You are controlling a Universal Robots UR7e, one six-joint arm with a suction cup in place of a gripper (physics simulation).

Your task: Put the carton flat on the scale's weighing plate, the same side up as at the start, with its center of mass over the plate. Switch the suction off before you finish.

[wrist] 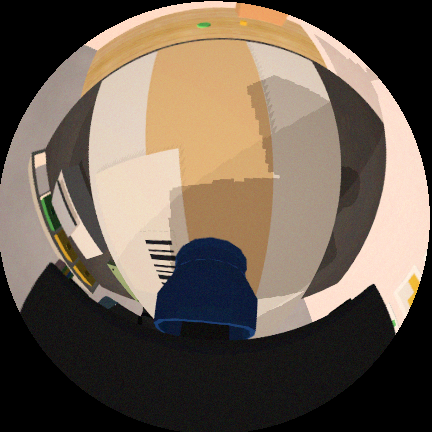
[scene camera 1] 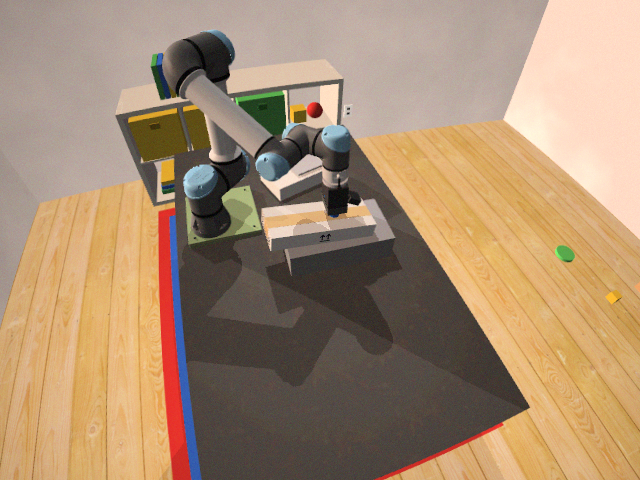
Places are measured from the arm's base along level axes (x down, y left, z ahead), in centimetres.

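Pixels of known places: hand at its tool point: [wrist: 211,250] [scene camera 1: 333,216]; arm's base at its link origin: [scene camera 1: 211,223].
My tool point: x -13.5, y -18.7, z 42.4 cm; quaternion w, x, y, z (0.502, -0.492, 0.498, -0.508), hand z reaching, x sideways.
For each thing: its top centre in the pictures, then the offset to it from my tool point. Level surfaces: height alone.
- grey block at its top centre: [scene camera 1: 335,226] dx +6.0, dy +1.0, dz +1.2 cm
- white scale at its top centre: [wrist: 66,224] [scene camera 1: 294,164] dx +7.7, dy +40.7, dz -6.4 cm
- dark table top at its surface level: dx +15.8 cm
The long white carton [scene camera 1: 297,238] [wrist: 215,115] with a tan band lies level, its upward arrows on the front side and a barcode label on top. It is over a grey block [scene camera 1: 343,255] and overhangs its left end; whether a thin gap lies between them cannot be told. My suction gripper [scene camera 1: 334,214] [wrist: 210,250] points down, and its blue cup is on the carton's top, right of the middle in the scene view. The suction holds the carton. The white scale [scene camera 1: 291,189] [wrist: 89,243] stands behind the carton, its weighing plate partly hidden by my arm.
My arm's base stands on a green plate [scene camera 1: 241,209], left of the carton. A shelf unit [scene camera 1: 333,81] with yellow and green boxes stands behind. The dark table top [scene camera 1: 423,372] stretches toward the camera. A green disc [scene camera 1: 564,253] lies on the wooden floor.
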